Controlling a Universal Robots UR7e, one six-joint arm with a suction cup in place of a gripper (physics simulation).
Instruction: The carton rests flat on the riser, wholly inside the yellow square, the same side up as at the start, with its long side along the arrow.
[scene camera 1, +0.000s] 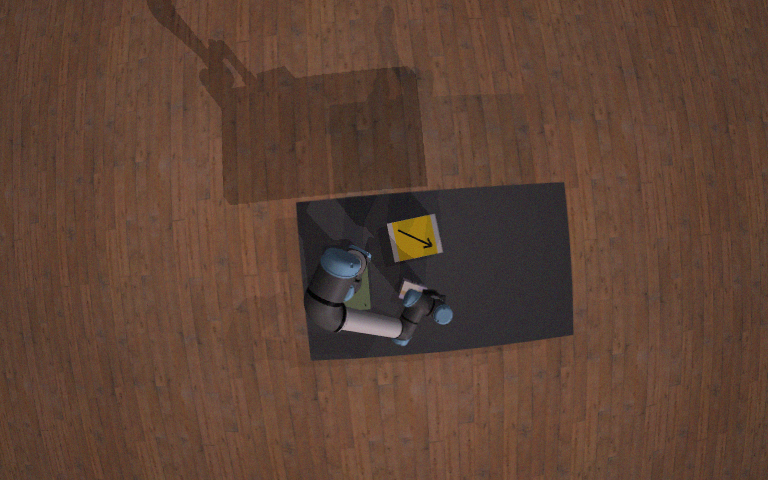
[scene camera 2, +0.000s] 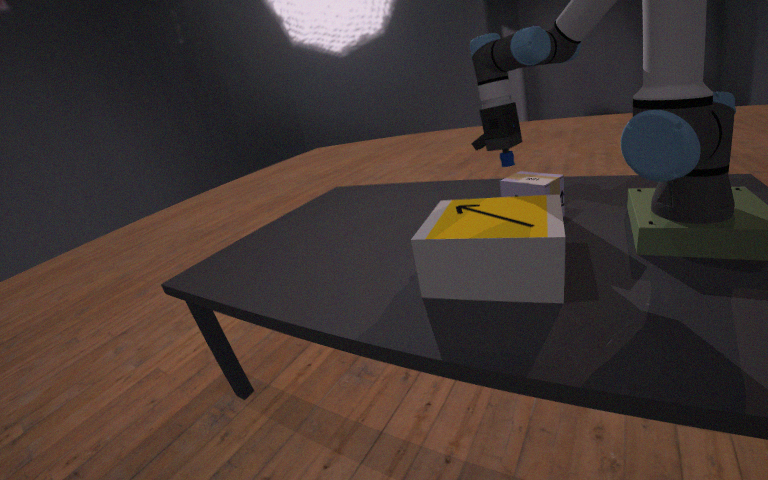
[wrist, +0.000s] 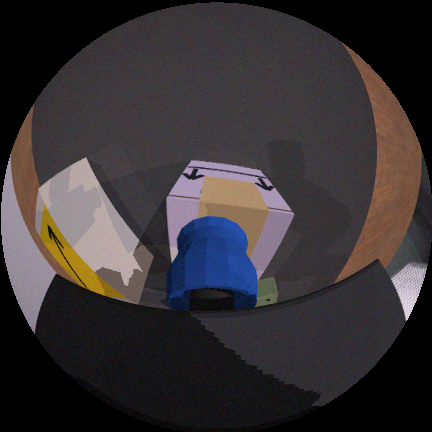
Labels:
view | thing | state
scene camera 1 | riser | on the table
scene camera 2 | carton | on the table
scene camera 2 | riser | -
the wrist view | suction cup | -
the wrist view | carton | -
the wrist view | riser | -

